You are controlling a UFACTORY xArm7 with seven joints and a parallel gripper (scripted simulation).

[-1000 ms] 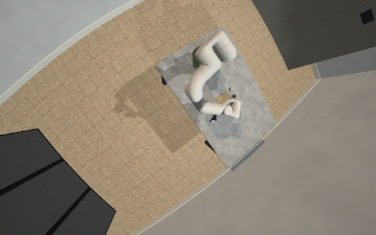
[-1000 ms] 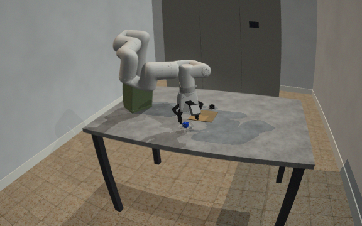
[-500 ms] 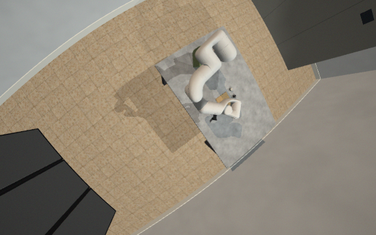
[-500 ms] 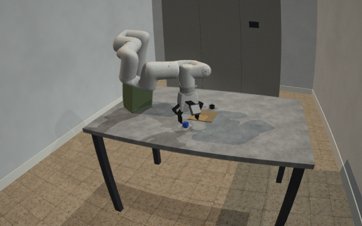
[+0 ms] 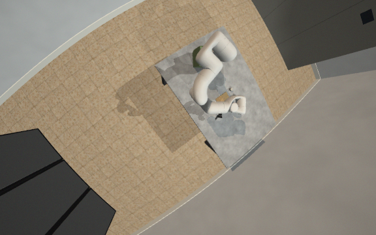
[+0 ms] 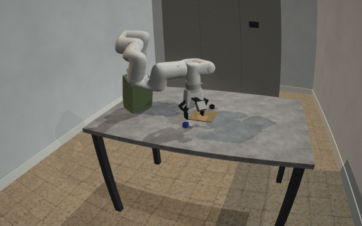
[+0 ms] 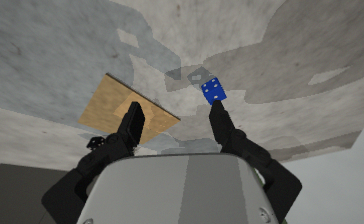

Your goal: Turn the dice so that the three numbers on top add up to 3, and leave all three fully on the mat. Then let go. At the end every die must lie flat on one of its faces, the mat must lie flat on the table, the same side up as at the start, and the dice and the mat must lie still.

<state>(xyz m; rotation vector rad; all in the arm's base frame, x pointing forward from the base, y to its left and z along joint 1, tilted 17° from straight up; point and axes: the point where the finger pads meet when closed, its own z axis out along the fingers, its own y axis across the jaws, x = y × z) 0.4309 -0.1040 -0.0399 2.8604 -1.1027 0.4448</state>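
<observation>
The tan mat is 1 cm ahead of my hand, 12 cm to the left of it and 5 cm below it. Round my hand: white die (5 cm behind, 24 cm to the left, 4 cm below); blue die (4 cm behind, 4 cm to the right, 4 cm below); black die (3 cm ahead, 24 cm to the left, 4 cm below).
</observation>
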